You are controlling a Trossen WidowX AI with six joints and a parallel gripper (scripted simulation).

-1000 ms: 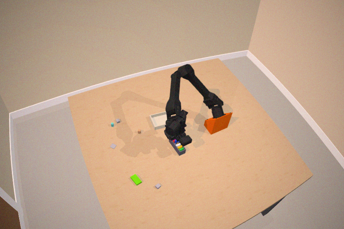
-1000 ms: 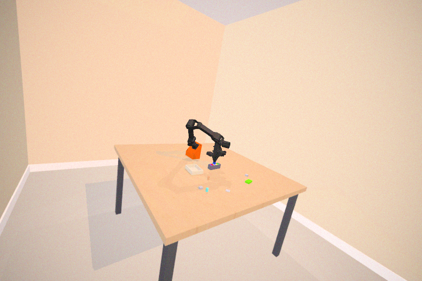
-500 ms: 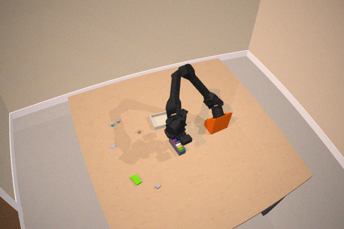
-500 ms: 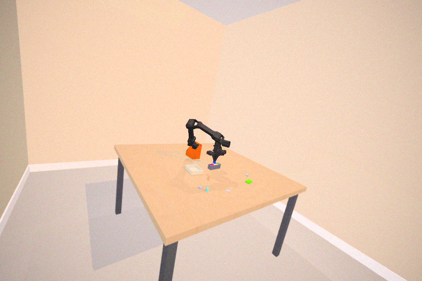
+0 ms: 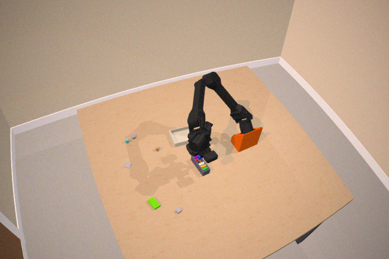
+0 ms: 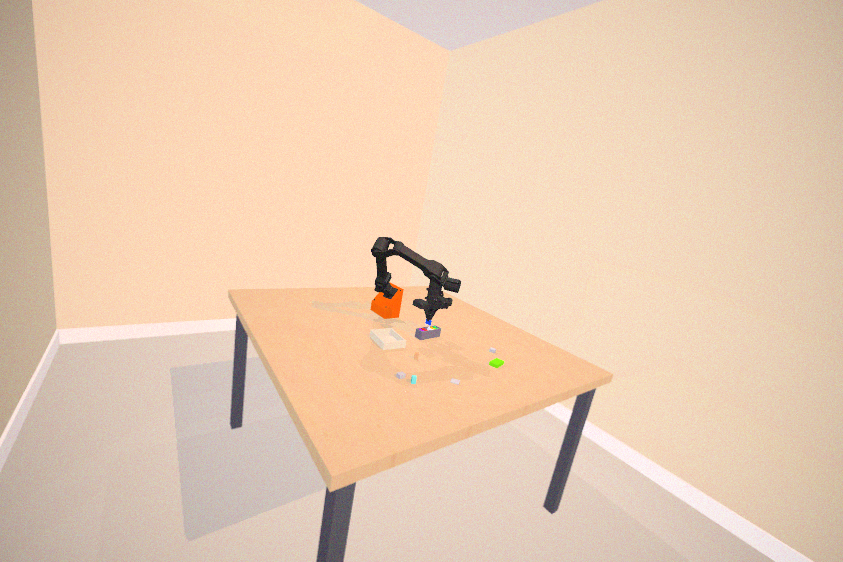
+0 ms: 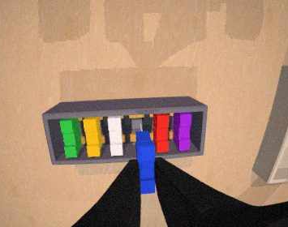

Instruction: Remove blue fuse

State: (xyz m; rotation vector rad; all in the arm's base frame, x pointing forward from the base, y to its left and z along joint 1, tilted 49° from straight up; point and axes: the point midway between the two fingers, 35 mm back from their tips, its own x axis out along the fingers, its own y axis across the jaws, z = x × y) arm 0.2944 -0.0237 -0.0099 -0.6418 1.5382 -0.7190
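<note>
Now: gripper tip 20 mm past the white tray, 200 mm to the left of it and 70 mm above it. Round my gripper tip: blue fuse: 10 mm below.
</note>
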